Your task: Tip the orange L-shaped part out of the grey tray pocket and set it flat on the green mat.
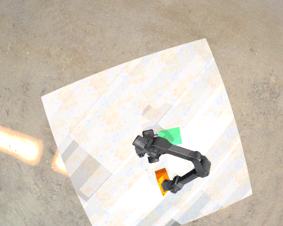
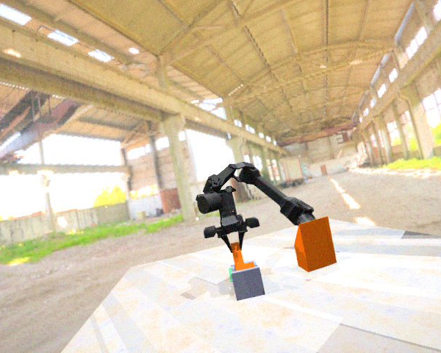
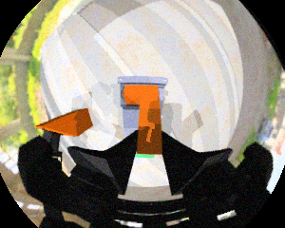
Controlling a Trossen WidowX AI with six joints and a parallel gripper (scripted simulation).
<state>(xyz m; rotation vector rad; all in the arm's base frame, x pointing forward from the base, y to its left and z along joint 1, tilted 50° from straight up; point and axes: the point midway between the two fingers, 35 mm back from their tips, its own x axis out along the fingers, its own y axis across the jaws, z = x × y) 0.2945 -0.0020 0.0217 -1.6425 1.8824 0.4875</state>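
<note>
Now: gripper tip 14 cm to the left of the green mat, 14 cm above it and 4 cm past it. Round my gripper tip: orange L-shaped part: 3 cm to the left, 3 cm below, 1 cm behind.
</note>
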